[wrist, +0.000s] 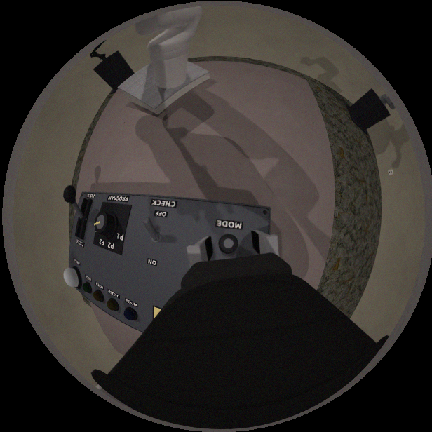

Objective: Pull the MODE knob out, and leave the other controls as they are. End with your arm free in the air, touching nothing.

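The MODE knob (228, 243) is a small round dark knob with a lighter grey centre, just beside the MODE label on the dark grey control panel (185, 245). My gripper (231, 241) is open and empty. Its two grey fingers with black pads stand apart, one on each side of the knob in the view. The height of the fingertips over the panel, and how far the knob stands out, cannot be told from this view.
The panel also bears the CHECK toggle switch (152, 230), the PROGRAM dial (103, 223), a lever with a black ball (69, 194), a white round button (72, 277) and several lamps, one blue (130, 314). The white arm base (170, 75) stands beyond.
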